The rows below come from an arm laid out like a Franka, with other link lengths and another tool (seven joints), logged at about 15 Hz.
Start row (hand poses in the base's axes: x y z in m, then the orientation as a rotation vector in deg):
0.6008 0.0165 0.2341 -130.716 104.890 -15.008
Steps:
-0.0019 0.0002 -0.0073 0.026 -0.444 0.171
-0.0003 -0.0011 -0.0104 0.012 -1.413 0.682
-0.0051 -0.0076 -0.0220 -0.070 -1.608 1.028
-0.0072 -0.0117 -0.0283 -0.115 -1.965 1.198
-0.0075 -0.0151 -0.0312 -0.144 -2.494 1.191
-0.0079 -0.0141 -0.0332 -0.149 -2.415 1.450
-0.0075 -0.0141 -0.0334 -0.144 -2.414 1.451
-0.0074 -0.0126 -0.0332 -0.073 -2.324 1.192
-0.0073 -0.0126 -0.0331 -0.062 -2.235 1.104
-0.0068 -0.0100 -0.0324 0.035 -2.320 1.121
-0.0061 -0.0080 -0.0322 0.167 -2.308 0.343
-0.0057 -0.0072 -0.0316 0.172 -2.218 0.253
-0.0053 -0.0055 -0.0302 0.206 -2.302 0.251
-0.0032 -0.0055 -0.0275 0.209 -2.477 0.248
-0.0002 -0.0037 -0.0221 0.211 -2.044 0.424
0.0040 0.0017 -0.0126 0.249 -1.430 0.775
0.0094 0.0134 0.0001 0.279 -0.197 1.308
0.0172 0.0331 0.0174 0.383 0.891 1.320
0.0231 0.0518 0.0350 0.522 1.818 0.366
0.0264 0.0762 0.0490 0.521 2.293 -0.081
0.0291 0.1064 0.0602 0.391 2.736 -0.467
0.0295 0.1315 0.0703 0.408 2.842 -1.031
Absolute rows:
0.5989 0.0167 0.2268 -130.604 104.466 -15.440
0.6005 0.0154 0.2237 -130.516 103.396 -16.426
0.5957 0.0089 0.2121 -130.755 102.913 -16.662
0.5936 0.0048 0.2058 -130.729 102.550 -17.064
0.5933 0.0014 0.2029 -130.448 102.309 -17.663
0.5929 0.0024 0.2009 -130.712 102.042 -17.542
0.5933 0.0024 0.2007 -130.710 102.040 -17.536
0.5934 0.0039 0.2009 -130.497 102.372 -17.411
0.5935 0.0039 0.2010 -130.465 102.517 -17.318
0.5940 0.0065 0.2017 -130.369 102.429 -17.312
0.5947 0.0085 0.2019 -129.633 103.320 -17.294
0.5951 0.0093 0.2025 -129.603 103.468 -17.206
0.5955 0.0110 0.2039 -129.533 103.421 -17.264
0.5976 0.0110 0.2066 -129.431 103.338 -17.449
0.6006 0.0128 0.2120 -129.819 103.341 -16.954
0.6048 0.0182 0.2215 -130.429 103.212 -16.199
0.6102 0.0299 0.2342 -131.534 103.161 -14.745
0.6180 0.0496 0.2515 -132.064 103.632 -13.450
0.6239 0.0683 0.2691 -131.655 105.170 -12.443
0.6272 0.0927 0.2831 -131.523 105.928 -11.987
0.6299 0.1229 0.2943 -131.511 106.635 -11.681
0.6303 0.1480 0.3044 -131.064 107.352 -11.634

